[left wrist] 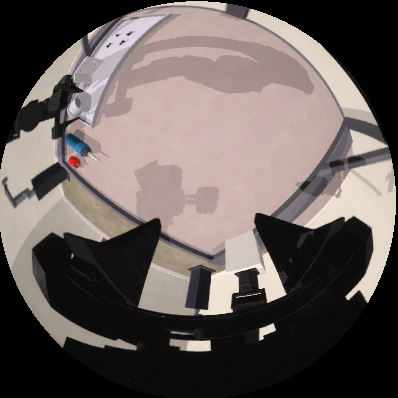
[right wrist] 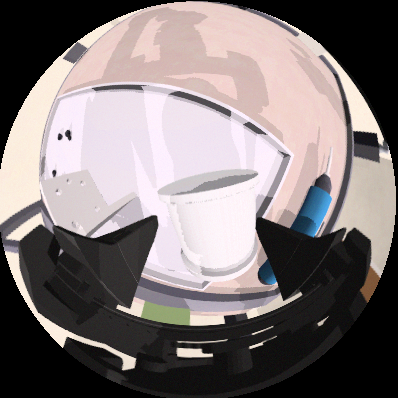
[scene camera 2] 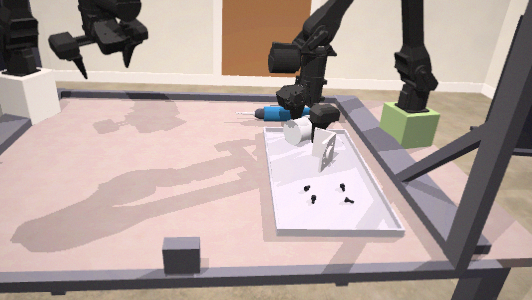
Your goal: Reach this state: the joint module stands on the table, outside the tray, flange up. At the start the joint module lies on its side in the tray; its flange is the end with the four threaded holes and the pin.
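Seen in the pictures: left gripper, fingertip midpoint: (left wrist: 208, 220) (scene camera 2: 106, 72); right gripper, fingertip midpoint: (left wrist: 80, 104) (right wrist: 208, 221) (scene camera 2: 303, 134); left arm's base, origin of the base link: (left wrist: 247, 272) (scene camera 2: 21, 72); right arm's base, origin of the base link: (scene camera 2: 411, 108).
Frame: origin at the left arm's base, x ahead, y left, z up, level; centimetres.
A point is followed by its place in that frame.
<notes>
The white joint module (scene camera 2: 296, 132) {x 69.9, y 8.4, z -7.6 cm} (left wrist: 80, 104) {x 67.3, y 10.2, z -7.4 cm} (right wrist: 217, 230) {x 69.9, y 10.8, z -5.4 cm} lies on its side in the tray (scene camera 2: 340, 231) {x 84.0, y -21.9, z -10.7 cm} (left wrist: 145, 25) (right wrist: 110, 130) {x 71.5, y -1.4, z -11.4 cm}, near its back end. A plain, flat round end faces left in scene camera 2; the four holes and pin of the flange do not show. My right gripper (scene camera 2: 306, 127) {x 71.2, y 12.2, z -9.6 cm} (right wrist: 208, 221) {x 71.2, y 12.2, z -9.6 cm} is open, low over the module, with a finger on either side of it in the right wrist view; whether they touch it I cannot tell. My left gripper (scene camera 2: 106, 72) {x 28.7, y -4.5, z 4.8 cm} (left wrist: 208, 220) {x 28.7, y -4.5, z 4.8 cm} is open and empty, high above the table's back left.
A white angled bracket (scene camera 2: 322, 147) {x 77.4, y -2.1, z -5.3 cm} (left wrist: 89, 70) (right wrist: 75, 195) {x 77.9, y 0.7, z -7.9 cm} stands in the tray close to the module. Several black screws (scene camera 2: 307, 188) {x 76.3, y -10.7, z -10.6 cm} lie nearer the front. A blue driver (scene camera 2: 275, 113) {x 61.5, y 21.4, z -8.9 cm} (left wrist: 76, 144) {x 62.0, y 22.2, z -8.2 cm} (right wrist: 315, 200) {x 60.4, y 20.8, z -9.1 cm} lies behind the tray, beside a red tool (left wrist: 74, 161) {x 62.0, y 31.2, z -9.2 cm}.
</notes>
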